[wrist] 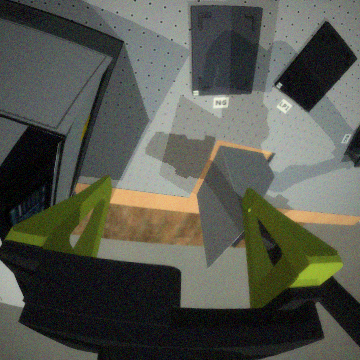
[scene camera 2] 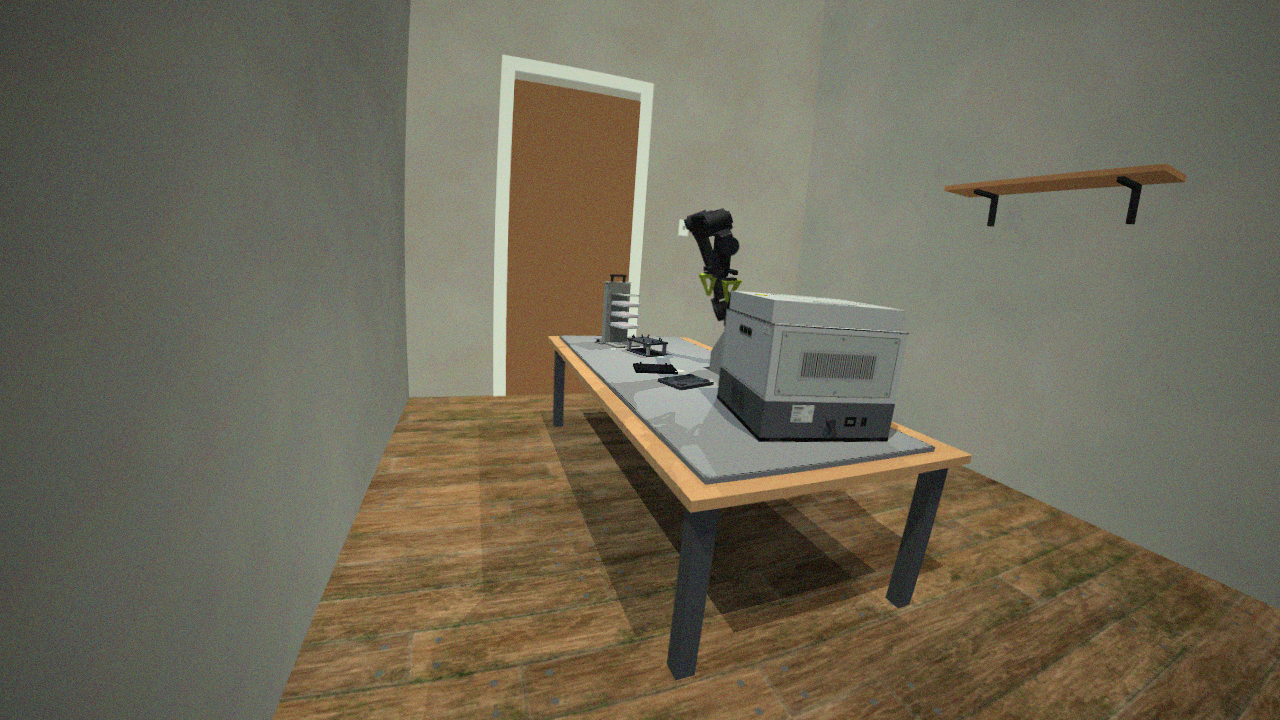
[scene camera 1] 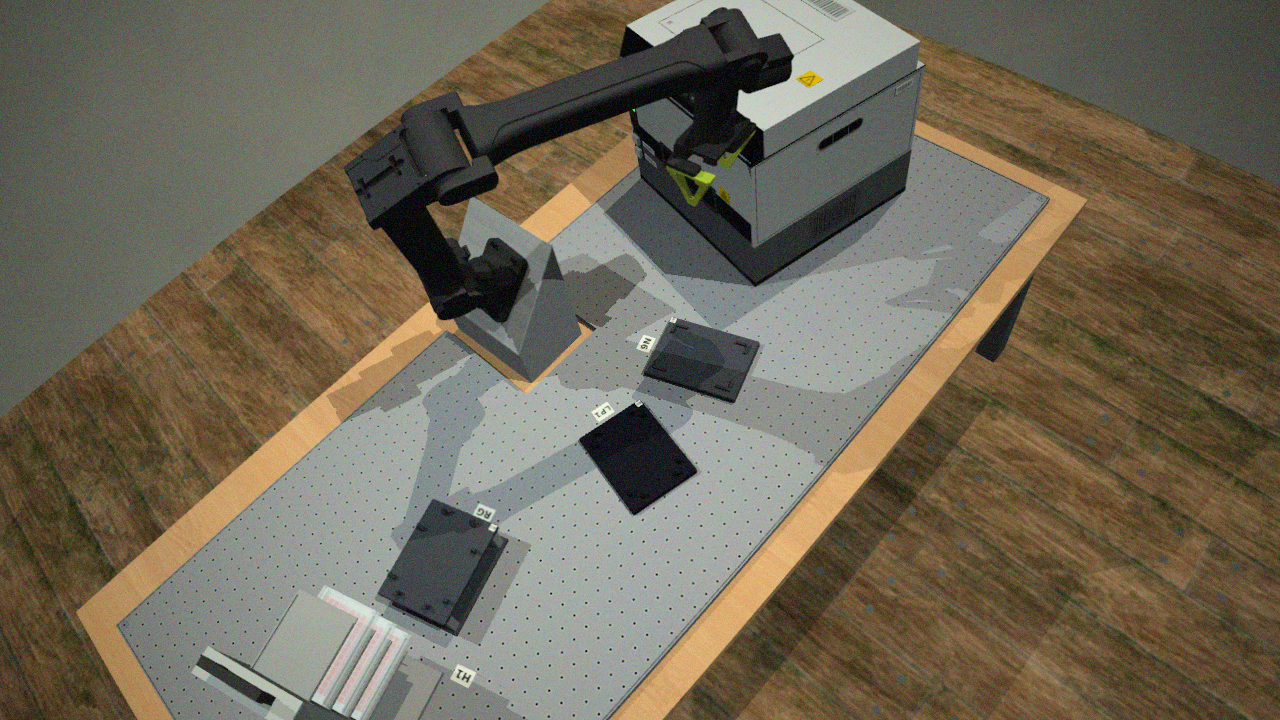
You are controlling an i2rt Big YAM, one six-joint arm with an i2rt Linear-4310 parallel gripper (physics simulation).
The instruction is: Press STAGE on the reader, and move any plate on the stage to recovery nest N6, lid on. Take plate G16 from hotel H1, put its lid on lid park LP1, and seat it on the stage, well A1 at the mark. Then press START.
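Places are measured from the arm's base along level axes (x back, y down, z right), in centimetres.
Pixels of known places: gripper, between the fingertips: (wrist: 178, 187) (scene camera 2: 717, 298) (scene camera 1: 708, 185); arm's base, origin of its link: (scene camera 1: 500, 279).
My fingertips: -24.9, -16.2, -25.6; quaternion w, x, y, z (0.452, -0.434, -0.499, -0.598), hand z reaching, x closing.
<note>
For each thing: its top centre in the pictures, then the offset to it from my fingertips, as dx, dy, dz. "pt": a spot on its surface instead.
- reader, centre of its top: (scene camera 1: 765, 32) (scene camera 2: 811, 299) +13.6, -3.5, -29.5
- Recovery nest N6, centre of its top: (scene camera 1: 701, 354) (wrist: 226, 54) (scene camera 2: 686, 378) -4.2, +29.5, +9.6
- lid park LP1, centre of its top: (scene camera 1: 635, 451) (wrist: 321, 72) (scene camera 2: 655, 364) -8.7, +29.3, +29.8
- Hotel H1, a spot on its surface: (scene camera 1: 304, 644) pt -7.7, +5.9, +81.1
- labelled RG, centre of its top: (scene camera 1: 433, 555) (scene camera 2: 647, 336) -0.8, +23.7, +63.1
My gripper (scene camera 1: 715, 168) (scene camera 2: 719, 288) (wrist: 178, 187) is open and empty, high beside the front of the reader (scene camera 1: 832, 174) (scene camera 2: 836, 358) (wrist: 45, 65). The reader's front has a dark opening, seen at the left of the wrist view, with a faint bluish striped shape inside, too dark to make out. The STAGE and START buttons cannot be read. Recovery nest N6 (scene camera 1: 702, 358) (scene camera 2: 685, 382) (wrist: 225, 55) and lid park LP1 (scene camera 1: 637, 458) (scene camera 2: 655, 368) (wrist: 317, 65) are dark and bare. Hotel H1 (scene camera 1: 304, 644) (scene camera 2: 614, 313) holds pale plates (scene camera 1: 344, 640); their names cannot be read.
A raised dark stand labelled RG (scene camera 1: 436, 565) (scene camera 2: 646, 343) (wrist: 355, 150) stands between LP1 and the hotel. The grey wedge of the arm's base (scene camera 1: 532, 313) (wrist: 235, 185) stands at the table edge, between the reader and the RG stand. The arm reaches above the table toward the reader.
</note>
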